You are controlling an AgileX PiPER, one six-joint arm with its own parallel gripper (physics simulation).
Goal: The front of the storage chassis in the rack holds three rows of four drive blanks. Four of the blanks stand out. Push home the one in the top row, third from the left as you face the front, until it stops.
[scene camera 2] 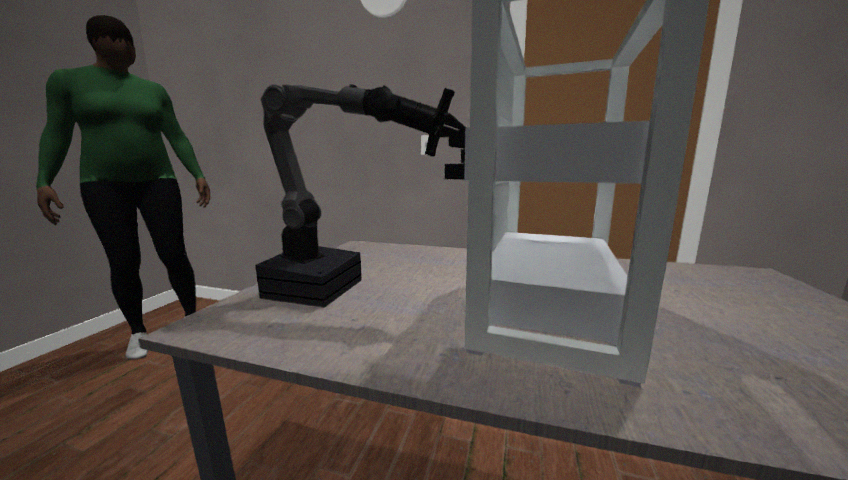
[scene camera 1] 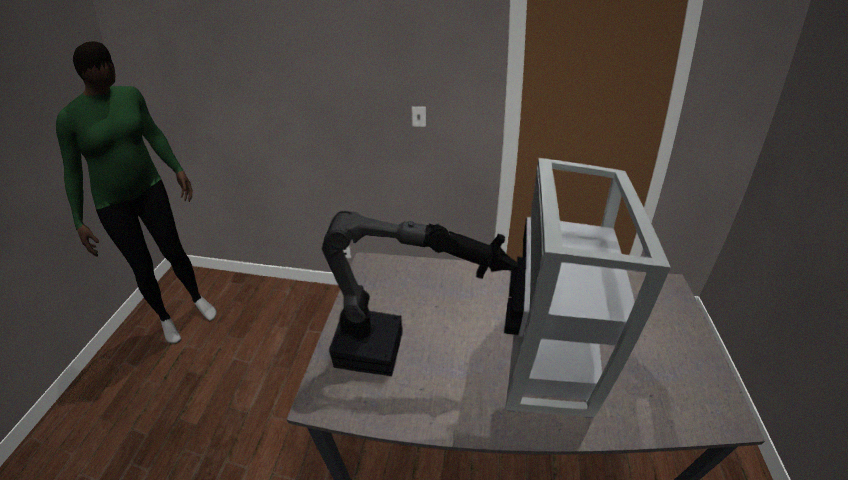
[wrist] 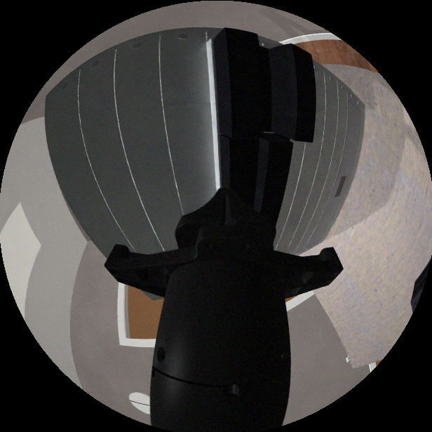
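Observation:
The black storage chassis (scene camera 1: 515, 306) (wrist: 245, 85) sticks out of the front of the grey rack (scene camera 1: 630, 339) (scene camera 2: 480, 237). In the wrist view parts of its black front stand out at different depths, but the seams between single blanks are too dark to make out. In scene camera 2 a black block (scene camera 2: 454, 171) stands out below the fingers. My gripper (scene camera 1: 515, 265) (scene camera 2: 462, 126) (wrist: 225, 197) is shut, with nothing between its fingers. Its tips are at the upper part of the chassis front and hide the spot there. Contact, and which blank is at the tips, cannot be told.
Grey panels (wrist: 137, 125) with thin bright seams cover the rack front beside the chassis in the wrist view. The rack stands on the table (scene camera 1: 416, 350) (scene camera 2: 380, 309). The arm's black base (scene camera 1: 365, 347) (scene camera 2: 309, 276) is on the same table. A person (scene camera 1: 113, 148) (scene camera 2: 121, 130) stands beyond the table's left end.

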